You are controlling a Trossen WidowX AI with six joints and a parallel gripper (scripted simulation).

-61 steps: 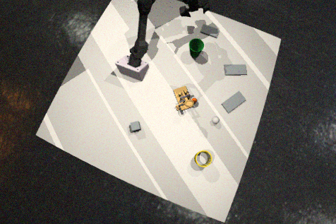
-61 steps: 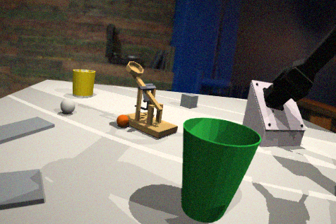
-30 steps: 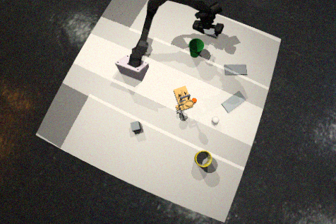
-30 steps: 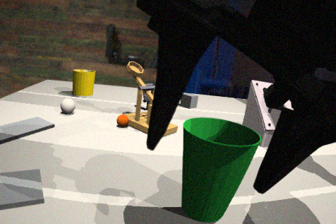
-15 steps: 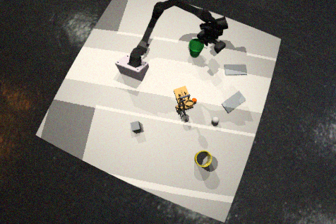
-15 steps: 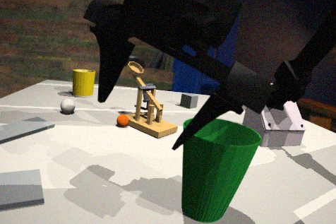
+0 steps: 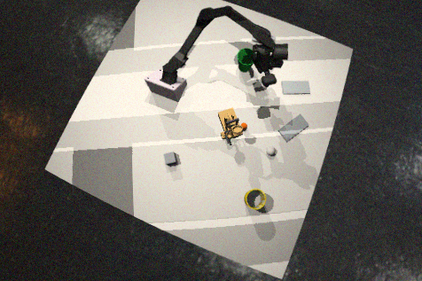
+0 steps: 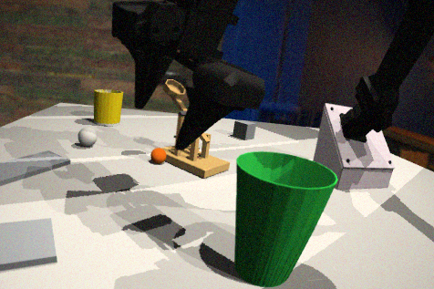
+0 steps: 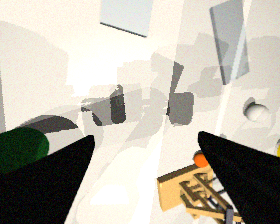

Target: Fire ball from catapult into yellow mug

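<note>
My gripper tip is 4 cm past the wooden catapult, 27 cm to the left of it and 5 cm above it. Also, from my gripper tip: orange ball: 1 cm ahead, 22 cm to the right, 11 cm below; white ball: 18 cm ahead, 27 cm to the right, 10 cm below; green cup: 13 cm behind, 8 cm to the left, 9 cm below.
</note>
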